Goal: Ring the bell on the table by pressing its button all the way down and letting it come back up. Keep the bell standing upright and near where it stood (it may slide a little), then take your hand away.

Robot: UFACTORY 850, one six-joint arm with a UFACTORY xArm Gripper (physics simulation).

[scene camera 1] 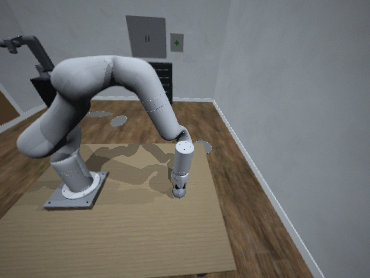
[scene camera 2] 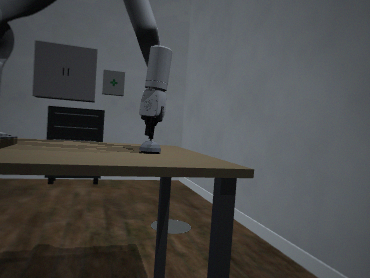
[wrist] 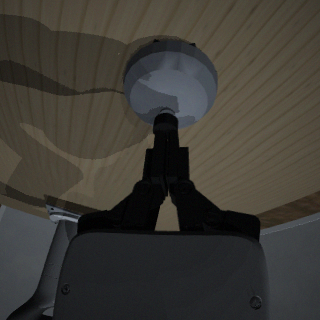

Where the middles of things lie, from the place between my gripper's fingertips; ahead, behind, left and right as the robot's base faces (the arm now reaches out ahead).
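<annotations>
From the bell [wrist: 170, 76], my hand is 10 mm short of it and 10 mm to the right of it, and it's 30 mm above the bell.
</annotations>
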